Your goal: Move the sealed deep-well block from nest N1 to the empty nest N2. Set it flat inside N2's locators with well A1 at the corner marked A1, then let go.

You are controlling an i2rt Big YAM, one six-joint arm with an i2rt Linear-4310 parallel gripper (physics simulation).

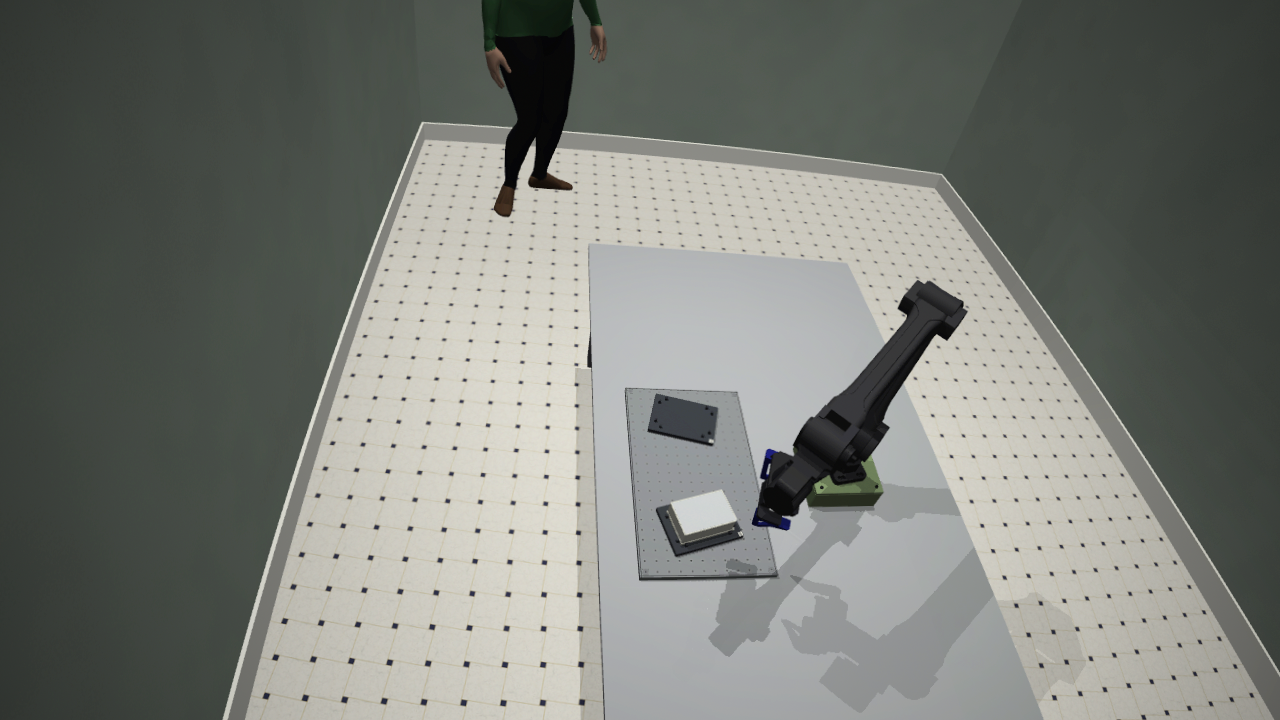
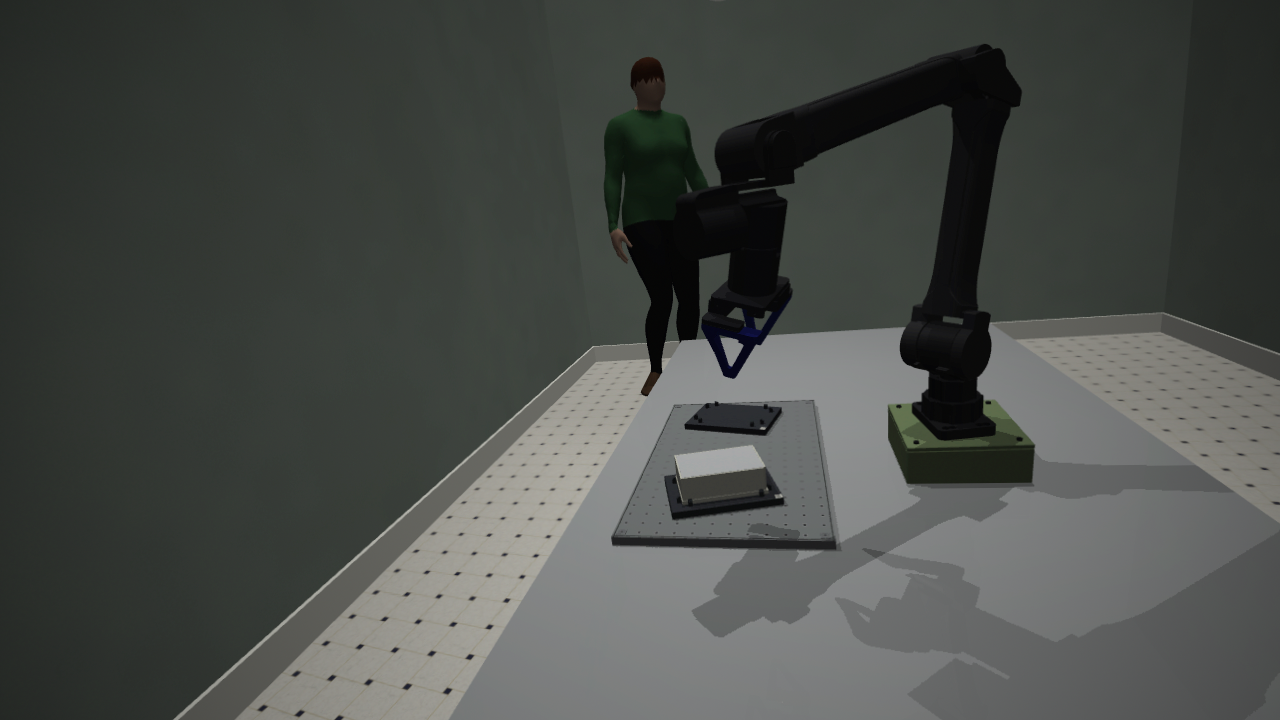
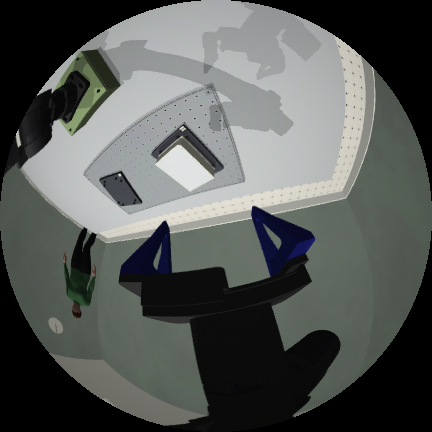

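The sealed deep-well block, cream with a white top, sits in the dark nest N1 near the front end of the perforated plate. The empty nest N2 is a dark plate with small black locators and a light mark at one corner, toward the plate's far end. My gripper is open, with blue fingers wide apart and nothing between them. It hangs above the table, apart from the block. The letters at the nest corners are too small to read.
Both nests stand on the grey perforated plate. The arm's green base block stands to the right of the plate. A person in a green top stands beyond the table.
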